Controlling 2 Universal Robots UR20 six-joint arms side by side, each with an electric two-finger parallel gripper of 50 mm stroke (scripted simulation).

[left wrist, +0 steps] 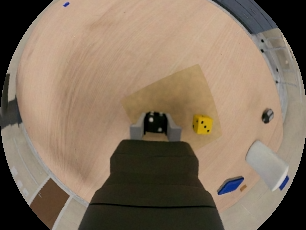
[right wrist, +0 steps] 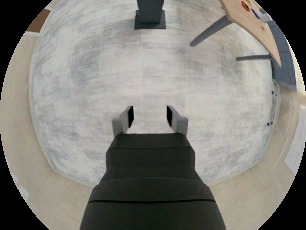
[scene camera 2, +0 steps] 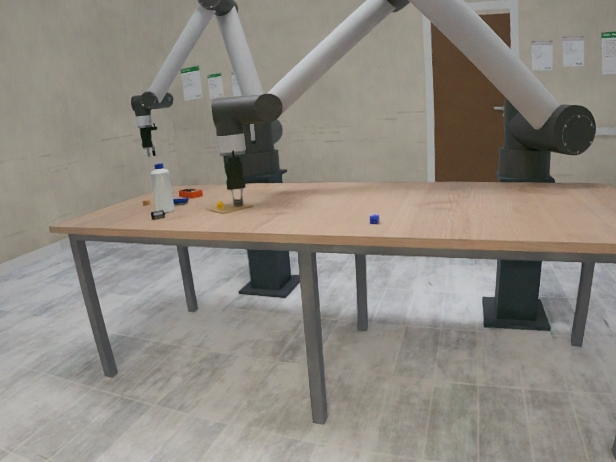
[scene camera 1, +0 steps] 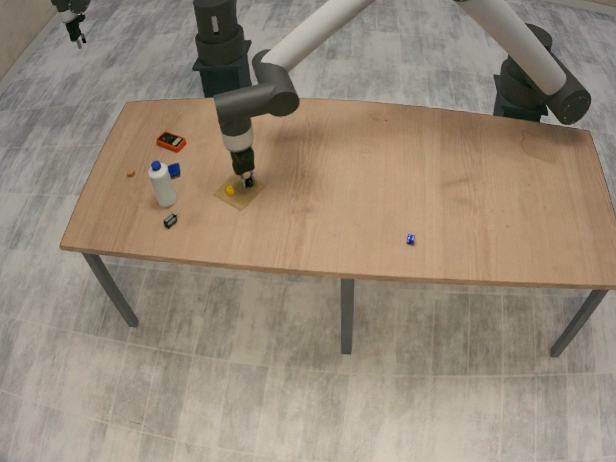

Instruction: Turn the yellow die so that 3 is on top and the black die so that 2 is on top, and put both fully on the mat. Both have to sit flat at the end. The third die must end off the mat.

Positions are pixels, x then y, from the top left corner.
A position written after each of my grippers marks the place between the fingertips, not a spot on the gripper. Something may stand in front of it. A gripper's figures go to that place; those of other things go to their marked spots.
Scene:
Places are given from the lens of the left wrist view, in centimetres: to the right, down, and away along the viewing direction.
my left gripper (left wrist: 155, 119): 0, 0, 16
tan mat (left wrist: 185, 93): 5, -4, 16
white bottle (left wrist: 267, 164): 26, 11, 10
The marked spots on the tan mat and the white bottle are 27 cm apart.

